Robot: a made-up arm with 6 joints. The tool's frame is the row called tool. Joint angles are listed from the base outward.
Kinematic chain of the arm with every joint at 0, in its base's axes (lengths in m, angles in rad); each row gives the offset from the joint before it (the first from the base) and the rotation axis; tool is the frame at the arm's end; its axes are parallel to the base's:
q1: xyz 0 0 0.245 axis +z
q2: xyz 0 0 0 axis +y
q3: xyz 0 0 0.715 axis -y
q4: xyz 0 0 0 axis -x
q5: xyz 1.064 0 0 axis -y
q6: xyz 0 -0.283 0 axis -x
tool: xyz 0 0 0
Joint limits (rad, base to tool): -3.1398..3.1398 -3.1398..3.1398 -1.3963..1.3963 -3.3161..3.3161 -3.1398..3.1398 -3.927..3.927
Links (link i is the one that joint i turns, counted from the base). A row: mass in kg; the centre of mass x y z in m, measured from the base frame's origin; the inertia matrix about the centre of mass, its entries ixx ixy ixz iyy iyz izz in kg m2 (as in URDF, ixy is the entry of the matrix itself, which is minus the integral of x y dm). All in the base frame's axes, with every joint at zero. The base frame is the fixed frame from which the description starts. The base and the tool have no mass.
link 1: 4.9; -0.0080 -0.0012 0.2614; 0.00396 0 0 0.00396 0 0.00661
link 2: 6.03; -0.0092 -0.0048 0.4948; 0.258 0 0 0.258 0 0.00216
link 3: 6.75; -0.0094 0.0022 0.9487; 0.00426 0 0 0.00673 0 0.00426
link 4: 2.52; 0.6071 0.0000 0.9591; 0.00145 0 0 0.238 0 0.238
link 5: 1.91; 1.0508 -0.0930 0.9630; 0.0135 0 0 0.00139 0 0.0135
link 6: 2.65; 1.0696 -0.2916 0.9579; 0.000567 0 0 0.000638 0 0.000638
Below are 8 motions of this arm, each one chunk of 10 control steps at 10 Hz.
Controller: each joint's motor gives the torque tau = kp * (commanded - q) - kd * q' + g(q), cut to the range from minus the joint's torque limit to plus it. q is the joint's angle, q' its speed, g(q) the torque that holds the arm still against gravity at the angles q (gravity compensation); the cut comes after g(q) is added. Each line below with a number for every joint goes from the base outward.
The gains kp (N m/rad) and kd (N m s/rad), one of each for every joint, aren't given. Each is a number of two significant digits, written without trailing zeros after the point. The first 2 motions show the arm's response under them.
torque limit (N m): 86 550 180 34 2.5 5.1
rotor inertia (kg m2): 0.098 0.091 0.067 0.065 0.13 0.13
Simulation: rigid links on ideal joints. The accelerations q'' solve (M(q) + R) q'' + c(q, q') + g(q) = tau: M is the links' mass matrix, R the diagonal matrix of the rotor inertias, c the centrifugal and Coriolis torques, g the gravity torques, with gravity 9.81 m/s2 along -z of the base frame. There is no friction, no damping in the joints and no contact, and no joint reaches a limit. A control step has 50 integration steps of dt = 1/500 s. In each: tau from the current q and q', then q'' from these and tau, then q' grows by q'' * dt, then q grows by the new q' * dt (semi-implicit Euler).
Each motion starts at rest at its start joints. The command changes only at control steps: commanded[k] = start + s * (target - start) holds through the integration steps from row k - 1 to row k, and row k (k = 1, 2, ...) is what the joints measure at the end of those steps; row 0 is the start. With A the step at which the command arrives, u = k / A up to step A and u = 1 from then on. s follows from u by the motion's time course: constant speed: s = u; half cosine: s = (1 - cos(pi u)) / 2; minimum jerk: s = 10 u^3 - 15 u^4 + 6 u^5; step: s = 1 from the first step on.
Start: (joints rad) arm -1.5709 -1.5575 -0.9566 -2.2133 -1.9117 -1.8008
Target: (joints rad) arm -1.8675 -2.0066 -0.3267 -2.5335 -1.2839 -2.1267
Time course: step
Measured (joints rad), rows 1 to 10:
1: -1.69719 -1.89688 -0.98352 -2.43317 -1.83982 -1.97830
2: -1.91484 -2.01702 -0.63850 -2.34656 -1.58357 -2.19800
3: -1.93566 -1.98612 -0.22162 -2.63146 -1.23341 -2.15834
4: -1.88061 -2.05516 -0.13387 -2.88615 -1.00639 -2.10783
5: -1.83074 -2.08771 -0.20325 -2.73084 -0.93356 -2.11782
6: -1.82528 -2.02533 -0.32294 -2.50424 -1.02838 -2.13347
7: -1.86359 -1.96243 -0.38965 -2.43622 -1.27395 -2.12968
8: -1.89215 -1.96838 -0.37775 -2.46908 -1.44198 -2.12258
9: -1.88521 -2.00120 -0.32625 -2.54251 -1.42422 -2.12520
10: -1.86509 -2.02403 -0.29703 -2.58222 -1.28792 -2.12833
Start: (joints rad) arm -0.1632 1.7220 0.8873 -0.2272 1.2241 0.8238
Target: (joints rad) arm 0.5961 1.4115 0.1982 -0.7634 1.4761 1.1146
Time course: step
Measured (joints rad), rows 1 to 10:
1: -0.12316 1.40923 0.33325 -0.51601 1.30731 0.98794
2: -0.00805 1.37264 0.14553 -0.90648 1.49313 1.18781
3: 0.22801 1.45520 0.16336 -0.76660 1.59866 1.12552
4: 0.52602 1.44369 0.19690 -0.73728 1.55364 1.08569
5: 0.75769 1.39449 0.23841 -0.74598 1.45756 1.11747
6: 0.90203 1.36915 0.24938 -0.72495 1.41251 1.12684
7: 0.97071 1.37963 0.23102 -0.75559 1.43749 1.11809
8: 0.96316 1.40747 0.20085 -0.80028 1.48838 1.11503
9: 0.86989 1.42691 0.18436 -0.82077 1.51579 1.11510
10: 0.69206 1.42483 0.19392 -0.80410 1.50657 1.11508
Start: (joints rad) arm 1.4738 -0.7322 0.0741 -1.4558 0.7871 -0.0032
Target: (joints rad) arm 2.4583 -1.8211 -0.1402 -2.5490 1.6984 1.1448
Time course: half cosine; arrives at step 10
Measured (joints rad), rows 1 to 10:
1: 1.49155 -0.74981 0.06165 -1.47550 0.79911 0.02313
2: 1.55354 -0.81186 0.03237 -1.55634 0.85014 0.10844
3: 1.66136 -0.92602 0.00347 -1.70249 0.95526 0.24361
4: 1.79657 -1.08311 -0.01580 -1.87998 1.10200 0.40687
5: 1.94338 -1.26428 -0.03060 -2.06660 1.26342 0.58630
6: 2.09386 -1.44642 -0.04816 -2.24600 1.41634 0.76703
7: 2.23976 -1.60878 -0.06900 -2.39579 1.54758 0.92918
8: 2.36700 -1.73596 -0.08981 -2.50348 1.64869 1.05596
9: 2.45855 -1.81711 -0.10643 -2.56487 1.71176 1.13502
10: 2.49863 -1.84558 -0.11462 -2.57749 1.73040 1.15844

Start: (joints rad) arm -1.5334 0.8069 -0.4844 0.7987 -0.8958 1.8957
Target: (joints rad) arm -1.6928 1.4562 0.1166 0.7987 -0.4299 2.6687
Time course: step
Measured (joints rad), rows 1 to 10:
1: -1.58915 1.24428 0.01127 0.76158 -0.75604 2.12578
2: -1.67604 1.50450 0.23616 0.97257 -0.48878 2.65106
3: -1.71790 1.48824 0.07316 0.71695 -0.29384 2.90074
4: -1.74885 1.50239 0.05475 0.67963 -0.29529 2.78916
5: -1.73919 1.48806 0.09136 0.75385 -0.42028 2.61233
6: -1.70382 1.45314 0.12715 0.80909 -0.50485 2.65059
7: -1.67297 1.43150 0.14380 0.84019 -0.48503 2.68337
8: -1.66164 1.43343 0.13845 0.83878 -0.41985 2.66665
9: -1.67103 1.44943 0.12174 0.81448 -0.38826 2.66346
10: -1.69101 1.46399 0.10765 0.78756 -0.40736 2.67050

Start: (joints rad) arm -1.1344 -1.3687 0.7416 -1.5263 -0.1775 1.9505
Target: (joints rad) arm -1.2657 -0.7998 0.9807 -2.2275 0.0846 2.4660
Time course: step
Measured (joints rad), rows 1 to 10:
1: -1.12614 -1.04727 1.20320 -2.08920 -0.03141 2.15357
2: -1.21194 -0.85021 1.27986 -2.41559 0.12979 2.57658
3: -1.34274 -0.81902 0.98898 -2.28320 0.16740 2.68307
4: -1.37292 -0.71469 0.89881 -2.17826 0.11594 2.46360
5: -1.27582 -0.68641 0.88134 -2.12140 0.05207 2.39759
6: -1.25735 -0.73130 0.92918 -2.16767 0.03573 2.46777
7: -1.26535 -0.80140 0.99313 -2.24406 0.06512 2.47955
8: -1.26522 -0.85111 1.03027 -2.28577 0.09994 2.46832
9: -1.26127 -0.85804 1.03019 -2.28188 0.11029 2.47059
10: -1.26033 -0.83039 1.00386 -2.24808 0.09603 2.47042

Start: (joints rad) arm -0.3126 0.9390 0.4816 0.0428 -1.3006 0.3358
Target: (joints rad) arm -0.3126 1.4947 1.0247 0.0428 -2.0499 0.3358
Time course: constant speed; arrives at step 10
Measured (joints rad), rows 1 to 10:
1: -0.31388 0.98160 0.54383 0.05504 -1.33682 0.33437
2: -0.31412 1.03635 0.60349 0.07312 -1.42915 0.33643
3: -0.31307 1.09488 0.65289 0.06121 -1.53889 0.33651
4: -0.31194 1.15729 0.70046 0.04998 -1.62817 0.33589
5: -0.31134 1.21817 0.75018 0.04305 -1.69331 0.33624
6: -0.31145 1.27481 0.80363 0.04220 -1.75341 0.33645
7: -0.31203 1.32790 0.86006 0.04650 -1.82370 0.33625
8: -0.31265 1.37974 0.91728 0.05195 -1.90370 0.33602
9: -0.31298 1.43264 0.97334 0.05522 -1.98441 0.33587
10: -0.31291 1.48768 1.02751 0.05520 -2.06012 0.33582

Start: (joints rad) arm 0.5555 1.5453 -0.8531 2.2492 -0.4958 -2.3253
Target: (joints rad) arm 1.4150 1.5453 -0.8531 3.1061 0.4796 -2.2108
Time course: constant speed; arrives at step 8
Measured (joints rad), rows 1 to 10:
1: 0.62213 1.54243 -0.84515 2.34980 -0.43566 -2.31054
2: 0.75416 1.54050 -0.84486 2.47032 -0.28460 -2.29231
3: 0.88216 1.54384 -0.85189 2.58580 -0.10588 -2.27989
4: 0.98826 1.54692 -0.85720 2.69821 0.03827 -2.26732
5: 1.08903 1.54667 -0.85643 2.80168 0.14206 -2.25246
6: 1.19452 1.54496 -0.85280 2.90126 0.23836 -2.23731
7: 1.30302 1.54417 -0.85135 3.00529 0.35335 -2.22279
8: 1.41140 1.54475 -0.85293 3.11484 0.48563 -2.20866
9: 1.45235 1.54965 -0.86452 3.13118 0.56095 -2.20906
10: 1.42897 1.55031 -0.86287 3.12421 0.53390 -2.21302

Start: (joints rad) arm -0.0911 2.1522 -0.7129 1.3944 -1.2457 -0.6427
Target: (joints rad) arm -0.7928 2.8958 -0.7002 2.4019 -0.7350 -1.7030
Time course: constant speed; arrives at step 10
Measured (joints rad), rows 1 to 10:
1: -0.13643 2.20510 -0.69352 1.47578 -1.21763 -0.74134
2: -0.22432 2.28951 -0.69351 1.60153 -1.15343 -0.87227
3: -0.30503 2.37541 -0.71039 1.71253 -1.08108 -0.97499
4: -0.37156 2.45439 -0.71676 1.81228 -1.02280 -1.07731
5: -0.43812 2.52574 -0.70978 1.90738 -0.97868 -1.18536
6: -0.50841 2.59543 -0.70116 2.00499 -0.93635 -1.29115
7: -0.57951 2.66852 -0.69839 2.10582 -0.88722 -1.39613
8: -0.64973 2.74469 -0.69991 2.20884 -0.83234 -1.50259
9: -0.71975 2.82082 -0.70108 2.31195 -0.77754 -1.60925
10: -0.79012 2.89528 -0.69980 2.41289 -0.72625 -1.71526

